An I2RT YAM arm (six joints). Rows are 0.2 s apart.
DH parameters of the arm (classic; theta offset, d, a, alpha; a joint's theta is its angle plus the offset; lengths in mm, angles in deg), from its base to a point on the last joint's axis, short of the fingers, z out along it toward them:
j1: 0 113.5 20 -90
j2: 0 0 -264 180
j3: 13.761 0 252.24 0
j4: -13.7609 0 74 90
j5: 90 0 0 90
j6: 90 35.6 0 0
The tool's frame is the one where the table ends.
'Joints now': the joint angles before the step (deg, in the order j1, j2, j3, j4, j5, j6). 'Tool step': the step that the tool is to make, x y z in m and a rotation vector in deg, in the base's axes. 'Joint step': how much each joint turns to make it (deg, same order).
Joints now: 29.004 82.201 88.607 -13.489 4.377 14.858
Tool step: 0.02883 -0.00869 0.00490 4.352 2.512 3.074
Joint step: -4.328 5.043 5.855 -1.116 -7.976 4.045
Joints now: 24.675 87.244 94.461 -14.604 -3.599 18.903
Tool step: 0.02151 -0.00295 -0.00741 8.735 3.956 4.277
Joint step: -2.565 3.322 0.987 3.333 -7.952 8.772
